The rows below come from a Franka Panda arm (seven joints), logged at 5 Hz.
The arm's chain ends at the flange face. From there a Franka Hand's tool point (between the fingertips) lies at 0.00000 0.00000 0.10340 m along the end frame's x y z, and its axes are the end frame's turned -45 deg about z.
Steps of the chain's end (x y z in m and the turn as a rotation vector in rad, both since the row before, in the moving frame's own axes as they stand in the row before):
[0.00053, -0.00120, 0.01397, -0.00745, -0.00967, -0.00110]
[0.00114, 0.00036, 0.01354, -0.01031, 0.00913, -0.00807]
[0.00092, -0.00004, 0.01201, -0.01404, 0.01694, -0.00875]
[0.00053, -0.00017, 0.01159, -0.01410, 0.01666, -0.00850]
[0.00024, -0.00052, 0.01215, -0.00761, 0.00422, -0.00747]
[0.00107, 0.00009, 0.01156, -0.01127, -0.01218, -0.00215]
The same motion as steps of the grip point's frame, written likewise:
[-0.00003, -0.00064, 0.01396, 0.00157, -0.01211, -0.00110]
[0.00047, 0.00248, 0.01353, -0.01375, -0.00083, -0.00807]
[0.00090, 0.00289, 0.01198, -0.02191, 0.00205, -0.00875]
[0.00069, 0.00250, 0.01157, -0.02175, 0.00181, -0.00850]
[0.00029, 0.00067, 0.01215, -0.00837, -0.00240, -0.00747]
[-0.00102, 0.00076, 0.01155, 0.00064, -0.01658, -0.00215]

